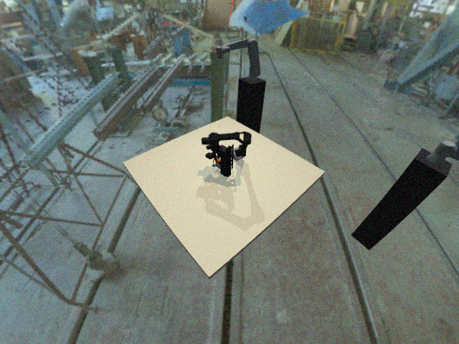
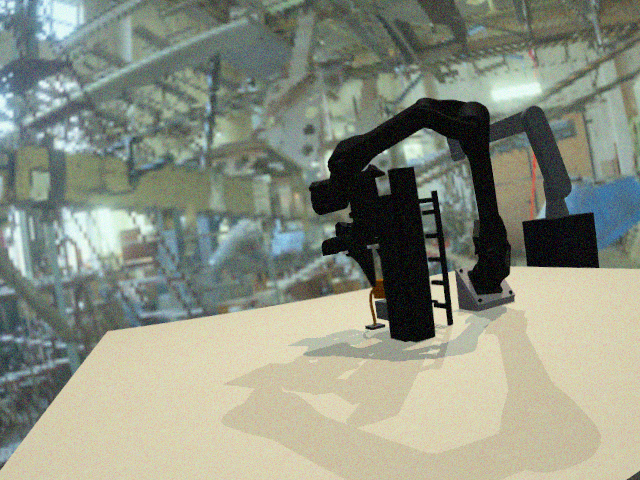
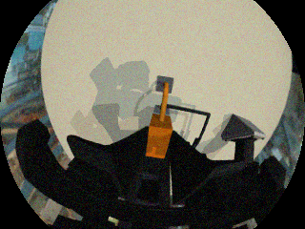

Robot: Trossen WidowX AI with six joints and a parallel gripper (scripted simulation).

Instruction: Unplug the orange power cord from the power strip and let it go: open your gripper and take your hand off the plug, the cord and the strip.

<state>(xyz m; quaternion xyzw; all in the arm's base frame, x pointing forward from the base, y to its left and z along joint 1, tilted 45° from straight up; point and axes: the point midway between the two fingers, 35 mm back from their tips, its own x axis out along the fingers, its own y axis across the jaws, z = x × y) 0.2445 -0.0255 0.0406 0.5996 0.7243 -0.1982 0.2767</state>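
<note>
The orange plug is 10 mm behind my gripper tip and 30 mm to the left of it. Also, from my gripper tip: tall black block (20 mm behind, 130 mm to the left, 60 mm above).
</note>
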